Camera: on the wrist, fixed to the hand. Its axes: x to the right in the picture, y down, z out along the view.
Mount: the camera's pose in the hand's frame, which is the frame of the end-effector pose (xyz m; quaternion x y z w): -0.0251 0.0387 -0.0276 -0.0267 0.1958 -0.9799 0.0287
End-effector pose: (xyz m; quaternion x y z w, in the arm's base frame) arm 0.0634 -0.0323 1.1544 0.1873 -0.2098 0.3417 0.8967
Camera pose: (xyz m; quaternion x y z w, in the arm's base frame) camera 0.0265 -0.0055 1.1260 0.1201 0.3440 -0.8378 0.4066
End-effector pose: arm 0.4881 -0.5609 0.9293 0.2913 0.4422 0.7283 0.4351
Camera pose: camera 0.4626 -0.6030 0.9509 -0.5791 0.3638 -0.3366 0.6473
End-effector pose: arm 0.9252 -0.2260 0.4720 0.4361 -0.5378 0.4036 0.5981
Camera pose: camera 0.8940 -0.1886 0.4493 0.4445 0.5182 -0.5034 0.5296
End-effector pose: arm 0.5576 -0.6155 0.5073 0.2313 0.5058 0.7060 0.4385
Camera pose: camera 0.5342 -0.6550 0.5352 -0.6389 0.3082 -0.3506 0.6115
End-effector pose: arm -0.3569 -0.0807 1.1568 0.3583 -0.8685 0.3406 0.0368
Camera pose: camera -0.3683 -0.0289 1.1483 0.7936 0.3243 0.0207 0.5144
